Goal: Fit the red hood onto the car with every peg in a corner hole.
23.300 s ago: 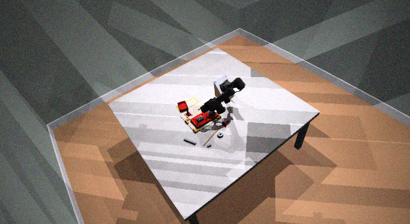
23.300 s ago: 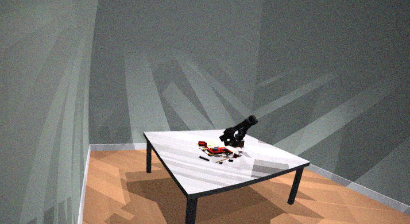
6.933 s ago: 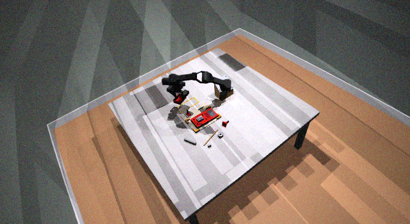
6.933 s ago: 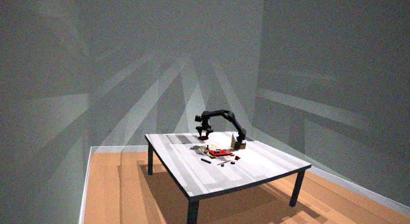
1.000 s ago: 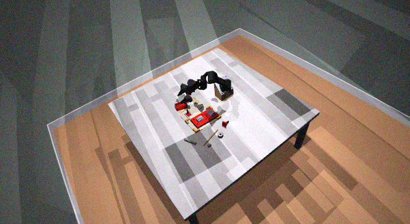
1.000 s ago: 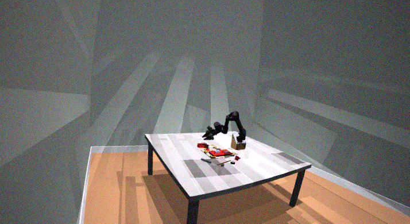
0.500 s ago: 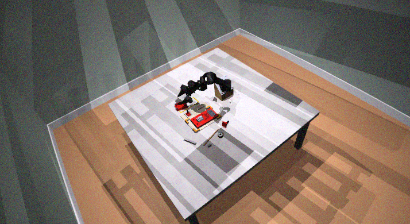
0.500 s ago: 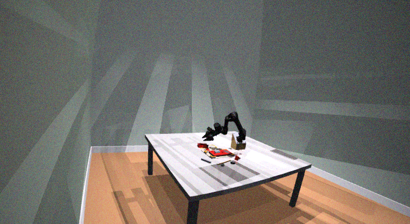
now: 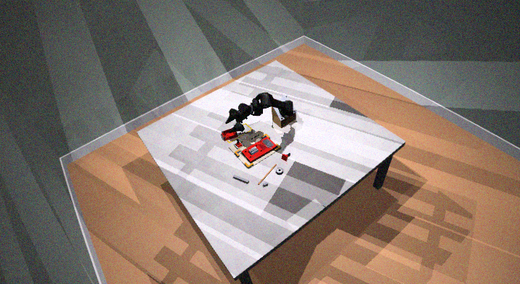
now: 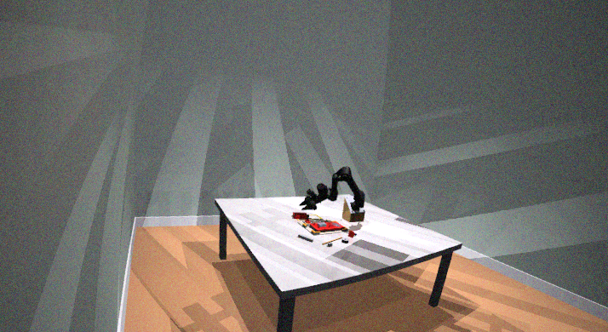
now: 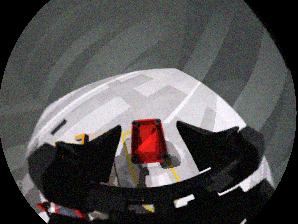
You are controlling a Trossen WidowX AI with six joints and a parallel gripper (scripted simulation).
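The red hood is 60 mm below my gripper tip. Round my gripper tip: grey engine block: 40 mm behind, 250 mm to the left, 50 mm below; grey bar: 130 mm ahead, 360 mm to the left, 60 mm below; wooden stick: 20 mm behind, 430 mm to the left, 70 mm below.
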